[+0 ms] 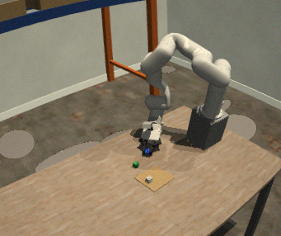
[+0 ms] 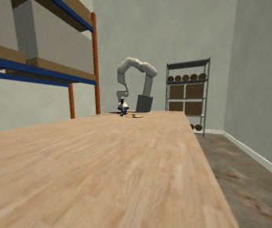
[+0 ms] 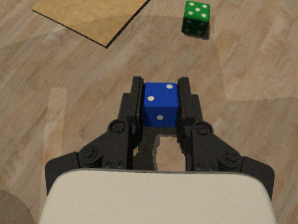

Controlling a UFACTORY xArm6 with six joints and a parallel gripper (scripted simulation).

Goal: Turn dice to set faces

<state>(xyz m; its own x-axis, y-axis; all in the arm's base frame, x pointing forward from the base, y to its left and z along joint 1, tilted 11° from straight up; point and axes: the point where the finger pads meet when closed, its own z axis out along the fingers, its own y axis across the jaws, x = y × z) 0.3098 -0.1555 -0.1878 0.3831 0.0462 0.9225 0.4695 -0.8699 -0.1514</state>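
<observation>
Right now the green die is 110 mm ahead of my hand, 20 mm to the left of it and 20 mm below it. From my hand the other things lie so: blue die (10 mm below, 10 mm ahead); then tan mat (150 mm to the left, 110 mm ahead, 30 mm below); then white die (150 mm to the left, 150 mm ahead, 20 mm below).
</observation>
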